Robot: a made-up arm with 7 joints.
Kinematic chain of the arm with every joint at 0, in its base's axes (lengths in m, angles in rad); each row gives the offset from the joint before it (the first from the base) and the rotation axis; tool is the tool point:
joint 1: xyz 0 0 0.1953 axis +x
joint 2: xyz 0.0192 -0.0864 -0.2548 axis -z
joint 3: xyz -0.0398 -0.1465 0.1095 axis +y
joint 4: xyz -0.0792 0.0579 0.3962 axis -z
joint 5: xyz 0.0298 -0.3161 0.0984 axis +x
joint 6: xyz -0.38 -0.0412 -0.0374 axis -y
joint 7: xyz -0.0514 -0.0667 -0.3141 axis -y
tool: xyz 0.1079 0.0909 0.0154
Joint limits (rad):
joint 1: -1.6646..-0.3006
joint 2: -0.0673..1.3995
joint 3: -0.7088..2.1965
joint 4: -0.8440..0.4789
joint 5: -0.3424..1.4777
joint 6: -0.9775..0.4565
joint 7: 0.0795..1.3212
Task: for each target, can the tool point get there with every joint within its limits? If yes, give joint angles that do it. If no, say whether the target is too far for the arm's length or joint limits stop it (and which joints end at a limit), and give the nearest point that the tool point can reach.
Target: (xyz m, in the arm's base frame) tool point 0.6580 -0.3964 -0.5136
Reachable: no: joint limits stop it (at a limit: joint 1, joint 2, joint 3, joint 4, joint 5, joint 6, joint 7) | nearest point 0.4556 -0.3747 0.0181 | short by 0.569 m
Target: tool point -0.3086 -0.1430 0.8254
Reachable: yes | joints -1.0850 1.0052 1.7365 -0.5268 0.2680 -0.7005 0.6309
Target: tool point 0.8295 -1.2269 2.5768
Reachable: no: too far | nearest point 0.2750 -0.4154 1.0017 | short by 1.857 m
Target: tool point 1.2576 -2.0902 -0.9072
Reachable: no: too far | nearest point 0.4375 -0.8371 0.2022 | short by 1.864 m
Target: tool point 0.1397 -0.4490 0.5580
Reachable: yes | joints -0.4620 0.4471 1.7517 -0.4696 0.7877 -0.0392 0.8867
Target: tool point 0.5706 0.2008 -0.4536
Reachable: no: joint limits stop it (at a limit: joint 1, joint 2, joint 4, joint 5, joint 7) | nearest point 0.0330 0.2052 -0.3534 | short by 0.547 m
